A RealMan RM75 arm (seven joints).
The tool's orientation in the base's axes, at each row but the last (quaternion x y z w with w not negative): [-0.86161, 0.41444, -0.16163, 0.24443]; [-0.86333, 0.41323, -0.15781, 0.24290]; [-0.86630, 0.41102, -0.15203, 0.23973]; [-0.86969, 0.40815, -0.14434, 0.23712]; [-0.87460, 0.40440, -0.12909, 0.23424]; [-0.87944, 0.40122, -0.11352, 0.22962]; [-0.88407, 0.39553, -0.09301, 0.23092]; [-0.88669, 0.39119, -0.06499, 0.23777]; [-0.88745, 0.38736, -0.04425, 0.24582]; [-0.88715, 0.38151, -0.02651, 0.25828]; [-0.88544, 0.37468, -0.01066, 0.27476]
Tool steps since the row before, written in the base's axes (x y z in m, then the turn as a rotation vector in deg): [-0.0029, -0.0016, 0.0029, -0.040, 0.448, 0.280]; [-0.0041, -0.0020, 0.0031, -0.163, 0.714, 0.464]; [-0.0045, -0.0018, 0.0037, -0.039, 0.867, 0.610]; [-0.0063, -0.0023, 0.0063, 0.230, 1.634, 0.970]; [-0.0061, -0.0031, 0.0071, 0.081, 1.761, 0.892]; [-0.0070, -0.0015, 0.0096, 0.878, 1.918, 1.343]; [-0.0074, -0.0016, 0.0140, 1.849, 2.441, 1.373]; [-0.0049, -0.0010, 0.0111, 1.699, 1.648, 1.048]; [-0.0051, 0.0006, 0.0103, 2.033, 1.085, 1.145]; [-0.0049, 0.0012, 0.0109, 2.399, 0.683, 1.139]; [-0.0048, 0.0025, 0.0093, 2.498, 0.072, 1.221]
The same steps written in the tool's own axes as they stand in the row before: [-0.0003, 0.0011, -0.0043, -0.358, -0.371, -0.122]; [-0.0007, 0.0020, -0.0051, -0.630, -0.537, -0.257]; [-0.0011, 0.0019, -0.0057, -0.664, -0.779, -0.278]; [-0.0018, 0.0020, -0.0088, -1.072, -1.568, -0.237]; [-0.0013, 0.0020, -0.0096, -1.268, -1.503, -0.193]; [-0.0033, 0.0007, -0.0115, -0.860, -2.337, -0.230]; [-0.0040, -0.0010, -0.0154, -0.599, -3.292, 0.256]; [-0.0034, -0.0014, -0.0116, -0.104, -2.579, 0.202]; [-0.0051, -0.0018, -0.0101, 0.517, -2.521, -0.019]; [-0.0059, -0.0027, -0.0101, 1.055, -2.529, -0.101]; [-0.0069, -0.0029, -0.0078, 1.520, -2.288, -0.440]
